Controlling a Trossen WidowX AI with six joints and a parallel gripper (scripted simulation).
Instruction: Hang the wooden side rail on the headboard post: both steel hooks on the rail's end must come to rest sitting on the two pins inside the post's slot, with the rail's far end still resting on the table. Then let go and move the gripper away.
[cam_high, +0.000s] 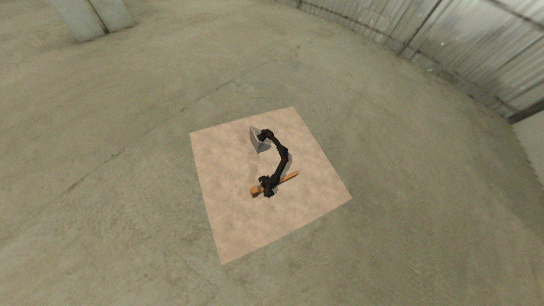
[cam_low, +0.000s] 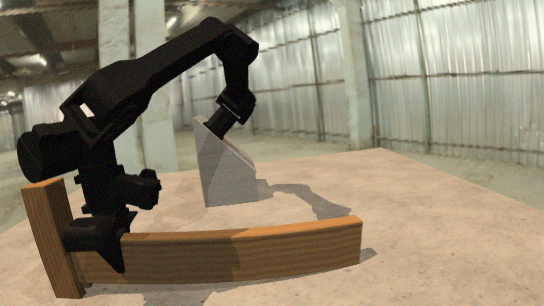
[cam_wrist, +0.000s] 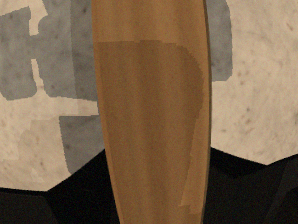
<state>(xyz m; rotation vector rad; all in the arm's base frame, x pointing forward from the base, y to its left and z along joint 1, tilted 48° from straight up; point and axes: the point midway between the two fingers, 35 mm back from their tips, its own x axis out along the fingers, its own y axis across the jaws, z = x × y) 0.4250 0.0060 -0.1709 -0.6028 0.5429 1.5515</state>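
My gripper tip is 10 cm to the left of the wooden headboard post and 5 cm below it.
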